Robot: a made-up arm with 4 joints.
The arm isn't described. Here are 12 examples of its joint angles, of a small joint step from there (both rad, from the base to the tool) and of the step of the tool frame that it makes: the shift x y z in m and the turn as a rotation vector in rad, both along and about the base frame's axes.
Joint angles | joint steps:
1: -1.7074 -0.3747 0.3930 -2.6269 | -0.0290 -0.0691 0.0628 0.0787
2: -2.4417 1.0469 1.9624 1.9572 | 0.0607 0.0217 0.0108 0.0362
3: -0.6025 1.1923 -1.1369 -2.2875 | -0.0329 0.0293 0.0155 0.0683
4: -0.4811 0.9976 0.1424 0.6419 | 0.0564 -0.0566 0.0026 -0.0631
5: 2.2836 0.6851 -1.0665 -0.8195 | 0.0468 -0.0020 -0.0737 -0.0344
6: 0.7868 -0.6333 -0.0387 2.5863 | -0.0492 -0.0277 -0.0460 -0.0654
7: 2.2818 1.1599 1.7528 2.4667 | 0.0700 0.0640 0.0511 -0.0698
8: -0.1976 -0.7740 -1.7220 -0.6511 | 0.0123 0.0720 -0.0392 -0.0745
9: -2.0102 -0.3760 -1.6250 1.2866 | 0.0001 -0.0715 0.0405 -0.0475
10: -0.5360 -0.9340 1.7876 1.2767 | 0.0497 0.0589 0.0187 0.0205
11: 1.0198 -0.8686 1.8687 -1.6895 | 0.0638 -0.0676 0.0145 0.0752
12: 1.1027 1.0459 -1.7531 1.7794 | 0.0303 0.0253 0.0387 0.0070
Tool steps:
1: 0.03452 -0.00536 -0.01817 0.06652 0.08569 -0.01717
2: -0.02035 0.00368 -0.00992 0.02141 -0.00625 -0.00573
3: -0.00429 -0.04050 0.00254 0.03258 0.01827 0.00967
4: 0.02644 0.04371 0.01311 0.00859 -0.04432 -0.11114
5: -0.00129 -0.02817 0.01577 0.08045 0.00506 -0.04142
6: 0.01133 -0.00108 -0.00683 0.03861 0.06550 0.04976
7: 0.01534 -0.03279 -0.02479 -0.05880 -0.00769 -0.04948
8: 0.01907 -0.00378 -0.00489 0.00547 -0.01140 0.12891
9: 0.02232 0.02909 0.00756 0.02466 0.03223 -0.02385
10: -0.00823 0.01105 0.00737 -0.02498 -0.04248 0.01709
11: -0.02098 -0.02731 -0.00499 -0.00980 -0.00631 -0.05625
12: 0.00360 0.00026 -0.00874 -0.01488 -0.02903 0.00315
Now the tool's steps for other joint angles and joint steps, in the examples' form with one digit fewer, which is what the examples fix.
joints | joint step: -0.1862 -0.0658 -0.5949 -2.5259 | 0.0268 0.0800 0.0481 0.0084
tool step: -0.0473 0.0244 -0.0049 -0.0176 -0.0638 0.0395
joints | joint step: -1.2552 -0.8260 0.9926 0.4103 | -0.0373 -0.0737 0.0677 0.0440
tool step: 0.0302 0.0194 0.0071 0.0599 -0.0187 -0.0180
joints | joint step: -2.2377 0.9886 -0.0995 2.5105 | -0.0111 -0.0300 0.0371 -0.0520
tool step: -0.0004 0.0031 -0.0131 0.0403 0.0381 0.0059
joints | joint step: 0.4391 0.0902 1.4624 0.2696 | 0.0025 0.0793 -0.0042 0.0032
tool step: -0.0134 0.0375 -0.0102 -0.0339 0.0081 0.0712
